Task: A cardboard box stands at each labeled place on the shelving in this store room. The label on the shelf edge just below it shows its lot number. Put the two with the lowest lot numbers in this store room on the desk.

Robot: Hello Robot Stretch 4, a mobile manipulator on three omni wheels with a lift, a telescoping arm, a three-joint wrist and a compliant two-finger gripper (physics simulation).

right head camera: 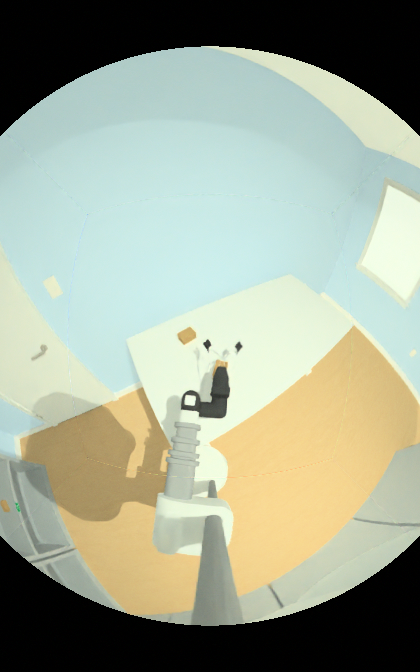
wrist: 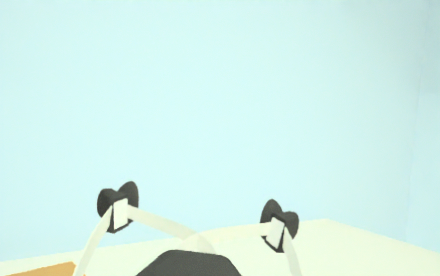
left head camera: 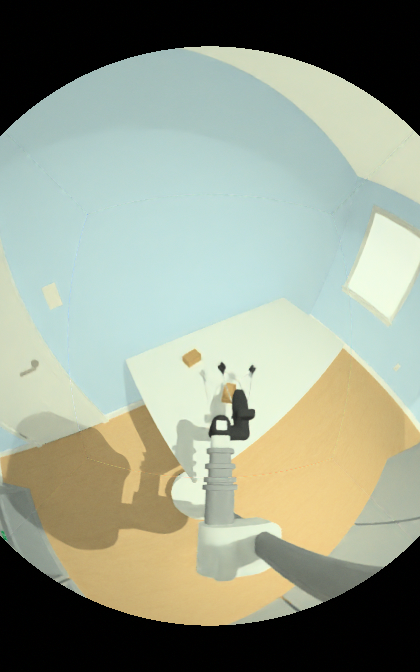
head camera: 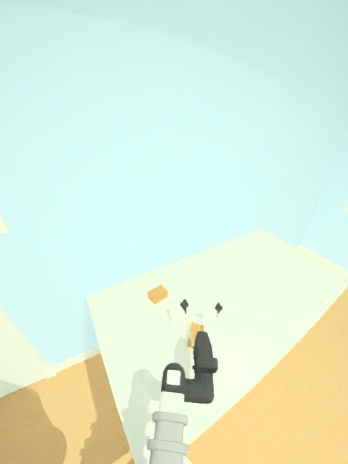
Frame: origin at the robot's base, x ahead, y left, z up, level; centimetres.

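Seen in the pictures: gripper, fingertip midpoint: [wrist: 200,206] [head camera: 201,301].
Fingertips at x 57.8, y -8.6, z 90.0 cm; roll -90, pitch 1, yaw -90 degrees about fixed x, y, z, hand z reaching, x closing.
Note:
A point is followed by its place in that frame.
My gripper [head camera: 201,306] {y -8.6, x 57.8, z 90.0 cm} [left head camera: 237,368] [right head camera: 223,345] [wrist: 200,206] {y -8.6, x 57.8, z 90.0 cm} is open with nothing between its fingertips, raised above the white desk [head camera: 280,280] {y -62.4, x 94.0, z 69.2 cm} [left head camera: 285,335] [right head camera: 285,310] [wrist: 320,245] {y -48.6, x 117.8, z 69.2 cm}. One cardboard box [head camera: 192,340] {y -6.6, x 49.4, z 74.2 cm} [left head camera: 227,395] [right head camera: 216,369] stands on the desk below the gripper, partly hidden by the wrist in the head views. A second cardboard box [head camera: 157,294] {y 12.1, x 71.7, z 74.2 cm} [left head camera: 192,358] [right head camera: 187,335] stands on the desk to the left and farther back. Part of a box [wrist: 47,270] {y 12.9, x 75.5, z 74.2 cm} shows at the lower left of the wrist view. No lot labels are readable.
A blue wall [head camera: 150,175] {y 19.4, x 100.0, z 128.0 cm} rises behind the desk. A door [left head camera: 30,345] [right head camera: 35,325] is at the left. Grey shelving [right head camera: 40,505] stands at the lower left, with a small orange-brown item [right head camera: 5,505] on it. More grey furniture shows at the lower right.

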